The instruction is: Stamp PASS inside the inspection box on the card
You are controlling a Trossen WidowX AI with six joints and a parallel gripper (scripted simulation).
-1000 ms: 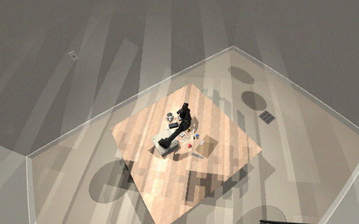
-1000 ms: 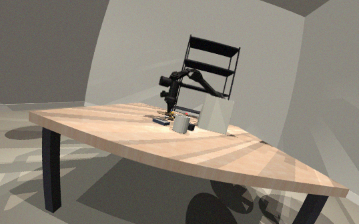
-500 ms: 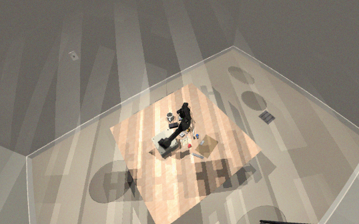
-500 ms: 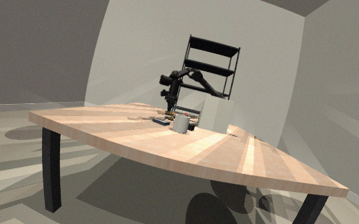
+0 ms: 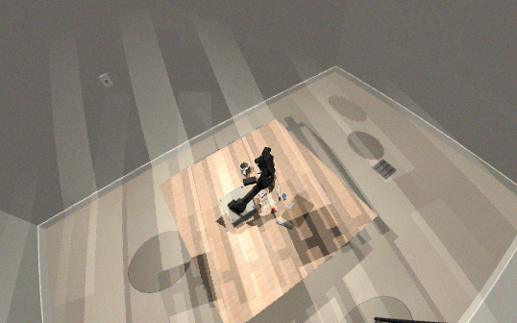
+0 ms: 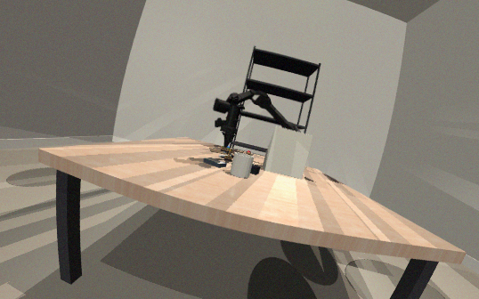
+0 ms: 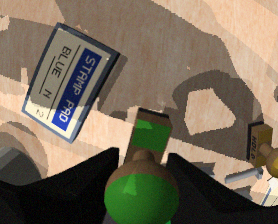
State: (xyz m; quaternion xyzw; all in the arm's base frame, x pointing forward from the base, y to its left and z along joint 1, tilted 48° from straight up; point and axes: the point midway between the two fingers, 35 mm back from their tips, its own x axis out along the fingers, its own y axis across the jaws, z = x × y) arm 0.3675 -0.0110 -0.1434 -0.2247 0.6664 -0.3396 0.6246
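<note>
Right now the green ink pad is 100 mm behind my gripper tip, 40 mm to the right of it and 80 mm below it. Round my gripper tip: green-knobbed PASS stamp right at my gripper tip; yellow-knobbed stamp 30 mm behind, 120 mm to the right, 60 mm below; blue-labelled stamp pad tin 30 mm ahead, 70 mm to the left, 70 mm below.
</note>
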